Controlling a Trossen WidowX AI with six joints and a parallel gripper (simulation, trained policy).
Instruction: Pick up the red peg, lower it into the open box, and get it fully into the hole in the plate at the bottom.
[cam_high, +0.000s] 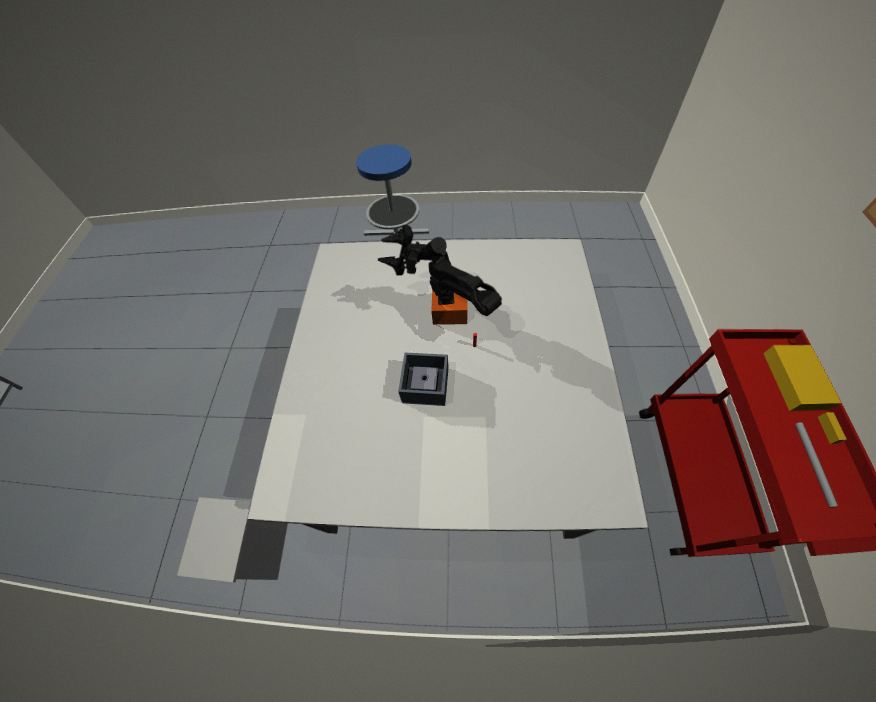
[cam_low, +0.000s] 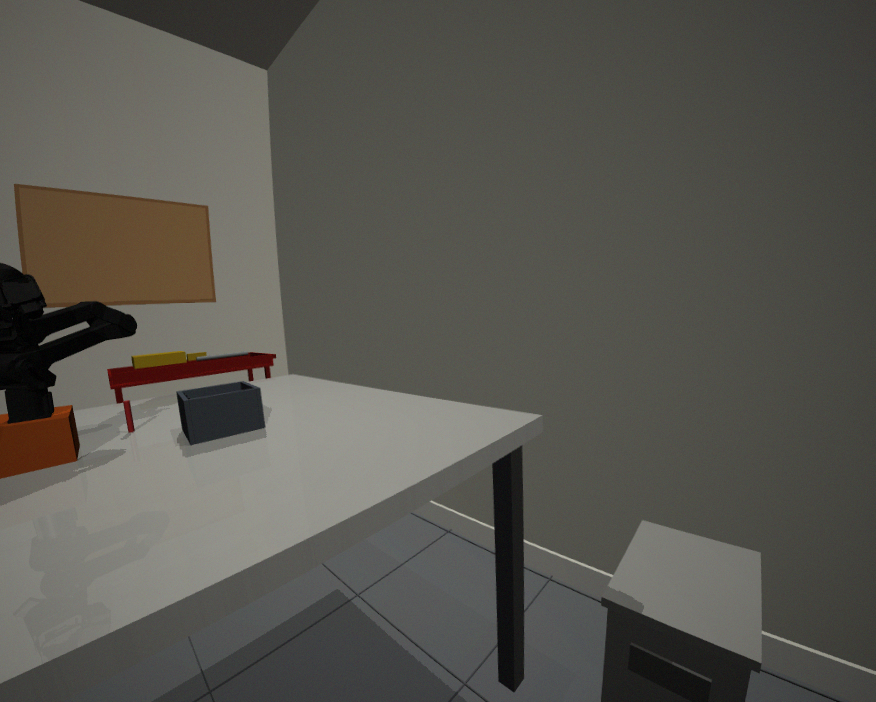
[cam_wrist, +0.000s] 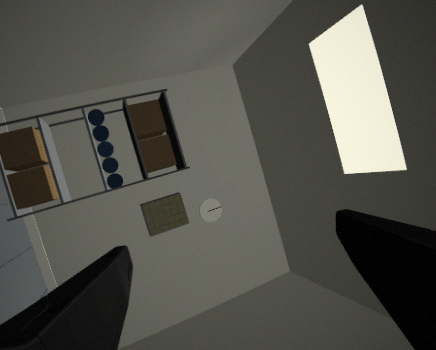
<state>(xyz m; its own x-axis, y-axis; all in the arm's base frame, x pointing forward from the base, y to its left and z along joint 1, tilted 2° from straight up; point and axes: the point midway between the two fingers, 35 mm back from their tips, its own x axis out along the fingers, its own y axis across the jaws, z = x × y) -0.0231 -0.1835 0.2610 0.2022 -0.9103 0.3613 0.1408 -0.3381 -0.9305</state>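
Right now my gripper tip is 180 mm short of the red peg, 330 mm to the right of it and 320 mm above it. From my gripper tip the other things lie so: light grey plate: 350 mm ahead, 130 mm to the left, 320 mm below; dark grey box: 350 mm ahead, 130 mm to the left, 340 mm below.
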